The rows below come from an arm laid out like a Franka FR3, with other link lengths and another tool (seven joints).
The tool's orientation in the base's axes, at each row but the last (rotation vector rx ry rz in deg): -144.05, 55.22, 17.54; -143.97, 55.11, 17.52; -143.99, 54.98, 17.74; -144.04, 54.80, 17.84; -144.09, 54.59, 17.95; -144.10, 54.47, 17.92; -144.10, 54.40, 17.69; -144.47, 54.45, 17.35; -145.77, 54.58, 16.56; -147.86, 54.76, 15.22; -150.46, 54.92, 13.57; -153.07, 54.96, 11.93; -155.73, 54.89, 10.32
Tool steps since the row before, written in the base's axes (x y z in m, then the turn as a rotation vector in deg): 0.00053, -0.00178, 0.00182, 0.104, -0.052, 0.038; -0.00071, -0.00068, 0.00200, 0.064, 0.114, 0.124; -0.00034, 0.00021, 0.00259, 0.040, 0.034, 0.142; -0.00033, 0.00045, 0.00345, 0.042, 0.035, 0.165; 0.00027, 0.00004, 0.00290, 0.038, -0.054, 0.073; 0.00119, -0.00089, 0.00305, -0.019, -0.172, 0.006; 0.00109, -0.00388, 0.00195, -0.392, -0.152, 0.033; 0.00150, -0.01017, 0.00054, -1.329, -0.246, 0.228; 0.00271, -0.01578, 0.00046, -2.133, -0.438, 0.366; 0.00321, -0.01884, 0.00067, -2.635, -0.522, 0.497; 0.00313, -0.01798, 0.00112, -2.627, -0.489, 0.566; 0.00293, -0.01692, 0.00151, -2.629, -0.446, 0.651; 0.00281, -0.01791, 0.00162, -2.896, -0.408, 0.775
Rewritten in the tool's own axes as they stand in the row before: 0.00079, 0.00026, -0.00246, 0.093, -0.048, -0.063; -0.00082, 0.00031, -0.00205, -0.063, -0.158, -0.060; -0.00128, -0.00072, -0.00217, -0.040, -0.094, -0.112; -0.00172, -0.00116, -0.00281, -0.047, -0.103, -0.131; -0.00085, -0.00112, -0.00255, 0.033, -0.012, -0.092; 0.00031, -0.00116, -0.00317, 0.083, 0.126, -0.085; 0.00235, 0.00126, -0.00360, -0.215, 0.354, -0.079; 0.00678, 0.00569, -0.00526, -0.923, 0.983, -0.246; 0.01103, 0.00886, -0.00752, -1.456, 1.608, -0.415; 0.01328, 0.01087, -0.00844, -1.823, 1.960, -0.545; 0.01276, 0.01058, -0.00773, -1.855, 1.914, -0.597; 0.01201, 0.01021, -0.00697, -1.902, 1.864, -0.664; 0.01258, 0.01137, -0.00661, -2.156, 1.980, -0.764
